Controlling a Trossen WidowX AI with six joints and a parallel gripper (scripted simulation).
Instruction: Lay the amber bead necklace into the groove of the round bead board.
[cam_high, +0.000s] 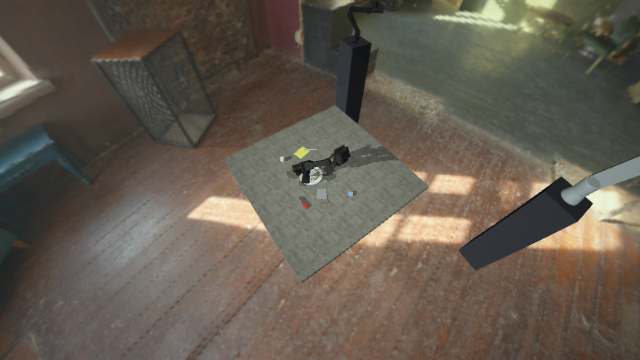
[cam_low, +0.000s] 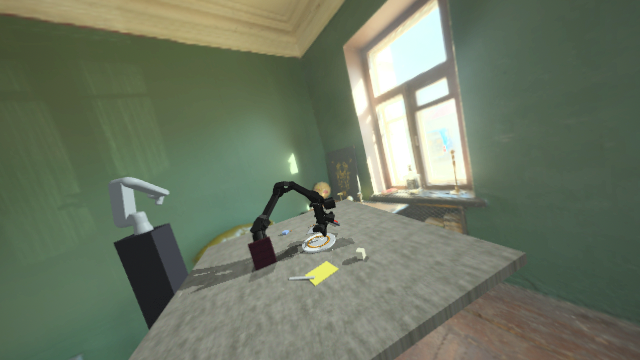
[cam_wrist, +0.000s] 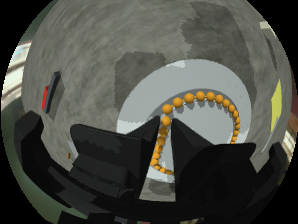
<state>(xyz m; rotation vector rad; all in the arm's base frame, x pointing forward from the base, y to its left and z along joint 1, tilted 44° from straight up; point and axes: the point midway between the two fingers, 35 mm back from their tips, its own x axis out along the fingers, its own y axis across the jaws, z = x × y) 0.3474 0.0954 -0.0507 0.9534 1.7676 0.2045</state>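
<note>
Right now my gripper tip is 50 mm past the board, 20 mm to the left of it and 10 mm above it. Also, from my gripper tip: red tool (190 mm to the left, 120 mm ahead, 10 mm below); then grey square (180 mm to the left, 40 mm behind, 10 mm below); then small white cube (290 mm to the right, 90 mm ahead).
</note>
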